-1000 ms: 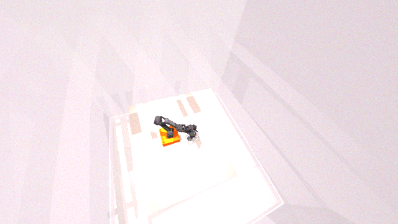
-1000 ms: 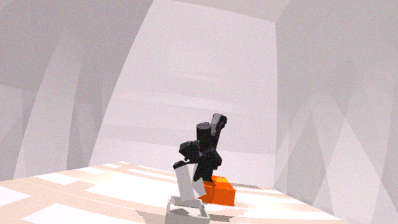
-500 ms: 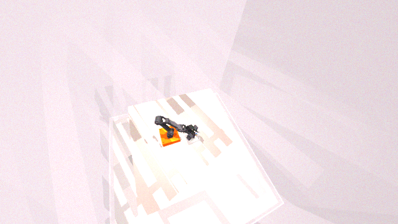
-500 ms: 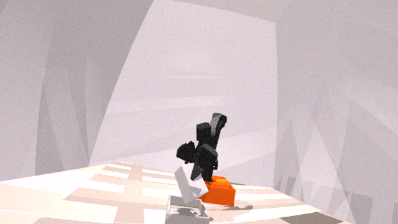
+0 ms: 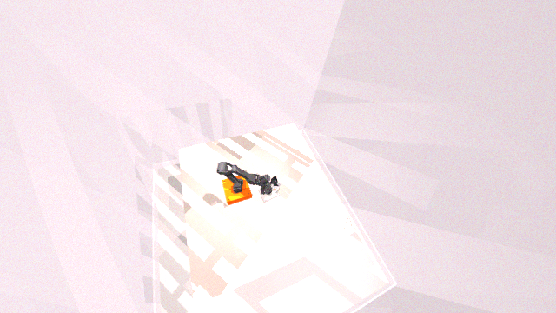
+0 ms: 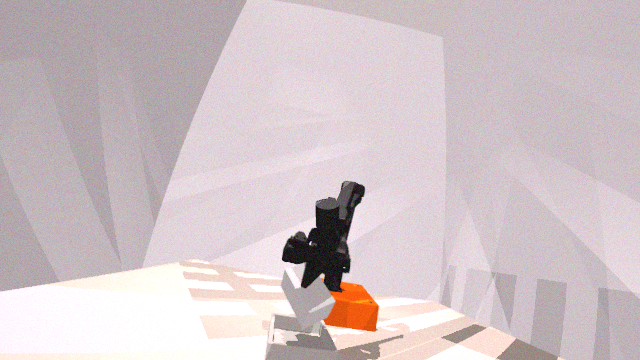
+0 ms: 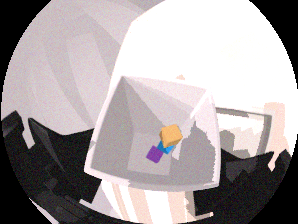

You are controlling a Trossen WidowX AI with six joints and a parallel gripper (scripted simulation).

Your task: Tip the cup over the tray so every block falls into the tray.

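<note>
Now: the blue block 20 mm to the left of my gripper tip and 20 mm below it. From my gripper tip the other things lie so: tan block: 10 mm below, 10 mm behind; then purple block: 30 mm to the left, 20 mm below, 10 mm ahead; then square cup: 20 mm to the left, 10 mm below, 10 mm ahead.
</note>
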